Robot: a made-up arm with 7 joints. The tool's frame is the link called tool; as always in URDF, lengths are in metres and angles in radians. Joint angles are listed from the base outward.
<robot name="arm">
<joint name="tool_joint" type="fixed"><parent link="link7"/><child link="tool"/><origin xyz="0 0 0" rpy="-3.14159 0 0"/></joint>
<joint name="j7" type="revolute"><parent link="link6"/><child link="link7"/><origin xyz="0.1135 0 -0.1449" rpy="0 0 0"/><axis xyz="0 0.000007 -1"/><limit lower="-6.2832" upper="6.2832"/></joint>
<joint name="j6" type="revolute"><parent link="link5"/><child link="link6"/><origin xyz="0 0 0" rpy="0 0 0"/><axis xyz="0 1 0.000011"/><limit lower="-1.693" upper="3.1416"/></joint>
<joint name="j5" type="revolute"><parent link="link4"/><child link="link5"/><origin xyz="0.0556 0 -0.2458" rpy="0 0 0"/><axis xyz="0 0.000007 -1"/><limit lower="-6.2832" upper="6.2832"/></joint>
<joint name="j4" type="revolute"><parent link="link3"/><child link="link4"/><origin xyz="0.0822 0 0" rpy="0 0 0"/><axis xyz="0 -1 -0.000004"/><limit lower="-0.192" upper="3.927"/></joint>
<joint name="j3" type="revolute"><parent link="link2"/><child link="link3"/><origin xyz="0 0 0.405" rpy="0 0 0"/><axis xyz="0 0 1"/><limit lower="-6.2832" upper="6.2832"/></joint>
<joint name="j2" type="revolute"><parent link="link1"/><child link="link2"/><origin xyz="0 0 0" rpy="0 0 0"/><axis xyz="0 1 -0.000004"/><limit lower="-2.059" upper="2.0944"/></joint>
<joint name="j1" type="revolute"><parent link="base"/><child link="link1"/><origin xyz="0 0 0.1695" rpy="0 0 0"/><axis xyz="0 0 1"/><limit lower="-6.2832" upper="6.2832"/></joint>
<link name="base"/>
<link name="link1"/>
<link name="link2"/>
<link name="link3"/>
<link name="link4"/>
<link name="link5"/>
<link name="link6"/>
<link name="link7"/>
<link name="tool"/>
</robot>
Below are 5 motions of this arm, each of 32 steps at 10 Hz.
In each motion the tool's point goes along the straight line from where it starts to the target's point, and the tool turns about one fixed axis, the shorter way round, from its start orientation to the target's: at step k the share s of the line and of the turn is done. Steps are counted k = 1, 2, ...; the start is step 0. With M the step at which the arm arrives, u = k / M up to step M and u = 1 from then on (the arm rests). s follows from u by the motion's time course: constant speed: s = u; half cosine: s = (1 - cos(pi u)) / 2; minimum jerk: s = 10 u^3 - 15 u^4 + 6 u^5.
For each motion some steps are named. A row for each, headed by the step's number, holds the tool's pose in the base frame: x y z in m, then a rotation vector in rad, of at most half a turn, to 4 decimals.
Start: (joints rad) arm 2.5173 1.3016 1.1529 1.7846 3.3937 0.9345 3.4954
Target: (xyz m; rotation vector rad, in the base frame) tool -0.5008 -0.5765 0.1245 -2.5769 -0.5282 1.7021
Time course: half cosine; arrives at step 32
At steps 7, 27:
7: -0.7306 -0.0478 0.1309 -1.5719 -0.9920 1.0306
27: -0.5161 -0.5413 0.1249 -2.5124 -0.5746 1.6588

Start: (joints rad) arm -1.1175 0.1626 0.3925 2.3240 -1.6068 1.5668 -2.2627
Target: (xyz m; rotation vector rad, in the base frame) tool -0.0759 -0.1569 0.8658 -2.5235 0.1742 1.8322
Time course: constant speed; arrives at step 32
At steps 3, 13, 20, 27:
3: 0.1547 -0.3829 0.8076 1.8370 0.7815 -1.7927
13: 0.0752 -0.3050 0.8277 2.1051 0.4877 -1.8483
20: 0.0195 -0.2504 0.8417 2.2811 0.2592 -1.8667
27: -0.0361 -0.1959 0.8558 2.4449 0.0119 -1.8664

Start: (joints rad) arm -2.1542 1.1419 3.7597 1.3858 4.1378 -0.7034 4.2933
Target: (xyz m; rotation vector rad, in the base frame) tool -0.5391 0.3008 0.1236 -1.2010 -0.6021 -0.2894
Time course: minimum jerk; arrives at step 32
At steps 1, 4, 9, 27, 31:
1: -0.3837 0.0135 0.4803 -1.4689 -0.5033 0.1312
4: -0.3861 0.0181 0.4747 -1.4650 -0.5051 0.1244
9: -0.4053 0.0534 0.4308 -1.4341 -0.5186 0.0714
27: -0.5345 0.2922 0.1342 -1.2096 -0.5995 -0.2772
31: -0.5391 0.3007 0.1237 -1.2011 -0.6021 -0.2893

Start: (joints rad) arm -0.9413 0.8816 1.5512 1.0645 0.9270 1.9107 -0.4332
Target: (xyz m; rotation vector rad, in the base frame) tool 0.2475 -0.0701 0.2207 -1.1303 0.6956 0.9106
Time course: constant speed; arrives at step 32
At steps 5, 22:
5: 0.3021 0.0966 0.3792 -0.9724 -0.5957 0.9490
22: 0.2677 -0.0084 0.2794 -1.1038 0.2140 0.9538

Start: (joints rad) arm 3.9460 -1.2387 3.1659 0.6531 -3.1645 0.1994 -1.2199
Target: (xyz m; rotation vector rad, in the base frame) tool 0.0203 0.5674 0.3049 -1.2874 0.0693 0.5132
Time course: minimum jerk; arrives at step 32
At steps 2, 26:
2: 0.1070 0.1205 -0.1023 2.3754 -1.4266 -0.1545
26: 0.0245 0.5456 0.2850 -1.3838 0.1373 0.5133

